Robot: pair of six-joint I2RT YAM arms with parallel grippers.
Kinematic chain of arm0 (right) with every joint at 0, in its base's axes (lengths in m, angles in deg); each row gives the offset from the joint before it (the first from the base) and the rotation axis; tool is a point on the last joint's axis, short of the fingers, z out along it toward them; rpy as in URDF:
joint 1: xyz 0 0 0.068 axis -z
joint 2: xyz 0.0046 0.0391 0.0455 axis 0.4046 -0.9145 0
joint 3: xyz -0.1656 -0.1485 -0.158 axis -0.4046 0.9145 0
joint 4: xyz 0.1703 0.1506 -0.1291 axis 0.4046 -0.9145 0
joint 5: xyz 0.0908 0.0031 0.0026 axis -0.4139 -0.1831 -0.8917
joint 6: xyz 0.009 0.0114 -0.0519 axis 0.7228 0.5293 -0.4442
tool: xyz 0 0 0 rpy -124.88 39.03 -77.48
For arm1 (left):
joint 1: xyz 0 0 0.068 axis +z
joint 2: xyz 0.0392 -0.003 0.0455 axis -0.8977 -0.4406 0
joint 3: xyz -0.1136 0.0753 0.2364 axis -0.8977 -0.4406 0
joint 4: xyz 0.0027 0.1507 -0.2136 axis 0.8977 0.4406 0
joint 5: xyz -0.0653 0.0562 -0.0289 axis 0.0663 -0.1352 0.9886
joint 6: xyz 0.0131 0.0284 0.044 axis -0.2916 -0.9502 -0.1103
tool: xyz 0 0 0 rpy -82.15 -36.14 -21.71
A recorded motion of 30 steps. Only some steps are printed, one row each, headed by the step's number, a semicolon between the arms.
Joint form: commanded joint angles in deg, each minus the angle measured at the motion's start. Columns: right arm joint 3, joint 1, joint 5, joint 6, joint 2, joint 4; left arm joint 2, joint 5, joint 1, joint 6, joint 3, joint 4.
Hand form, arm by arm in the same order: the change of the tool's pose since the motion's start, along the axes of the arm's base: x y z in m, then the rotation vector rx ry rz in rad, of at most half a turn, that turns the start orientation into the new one. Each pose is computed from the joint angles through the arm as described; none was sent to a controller.
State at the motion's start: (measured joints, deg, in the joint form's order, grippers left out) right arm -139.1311 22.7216 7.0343 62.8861 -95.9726 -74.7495; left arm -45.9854 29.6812 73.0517 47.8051 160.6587 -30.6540
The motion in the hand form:
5: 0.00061 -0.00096 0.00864 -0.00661 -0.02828 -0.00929; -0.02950 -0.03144 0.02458 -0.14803 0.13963 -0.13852
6: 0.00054 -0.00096 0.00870 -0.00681 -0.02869 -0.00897; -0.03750 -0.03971 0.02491 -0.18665 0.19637 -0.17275
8: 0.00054 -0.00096 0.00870 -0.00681 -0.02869 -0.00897; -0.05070 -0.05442 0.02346 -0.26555 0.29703 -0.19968
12: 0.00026 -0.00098 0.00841 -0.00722 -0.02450 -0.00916; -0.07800 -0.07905 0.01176 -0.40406 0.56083 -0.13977
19: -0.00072 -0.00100 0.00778 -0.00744 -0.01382 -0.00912; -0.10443 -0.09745 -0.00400 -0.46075 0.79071 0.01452
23: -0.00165 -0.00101 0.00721 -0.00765 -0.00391 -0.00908; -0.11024 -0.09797 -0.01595 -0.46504 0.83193 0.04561
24: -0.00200 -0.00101 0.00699 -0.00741 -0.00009 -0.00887; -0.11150 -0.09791 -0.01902 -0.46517 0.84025 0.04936
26: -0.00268 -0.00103 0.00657 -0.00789 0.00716 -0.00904; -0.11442 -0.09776 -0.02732 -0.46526 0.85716 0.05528
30: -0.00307 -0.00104 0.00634 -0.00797 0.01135 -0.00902; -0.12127 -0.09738 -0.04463 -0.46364 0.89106 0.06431
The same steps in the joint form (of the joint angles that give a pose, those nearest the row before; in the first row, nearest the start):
5: -1.60 0.20 0.52 0.07 0.09 -0.07; 5.29 8.76 -2.97 1.22 1.53 16.09
6: -1.59 0.20 0.53 0.04 0.11 -0.06; 6.08 10.91 -3.85 1.31 1.51 20.31
8: -1.59 0.20 0.53 0.04 0.11 -0.06; 6.95 14.05 -5.57 3.23 1.51 27.50
12: -1.60 0.20 0.55 0.04 0.09 -0.28; 6.78 17.33 -8.96 10.29 1.38 43.23
19: -1.60 0.20 0.55 0.04 0.09 -0.90; 6.51 17.31 -12.18 19.67 -1.40 54.31
23: -1.60 0.20 0.55 0.04 0.09 -1.47; 6.51 17.27 -12.33 20.96 -4.20 54.12
24: -1.60 0.20 0.52 0.04 0.09 -1.68; 6.51 17.27 -12.33 21.05 -4.92 53.90
26: -1.59 0.20 0.55 0.04 0.09 -2.10; 6.51 17.29 -12.33 21.14 -6.86 52.96
30: -1.60 0.20 0.55 0.04 0.09 -2.34; 6.51 17.29 -12.33 21.14 -10.97 50.84

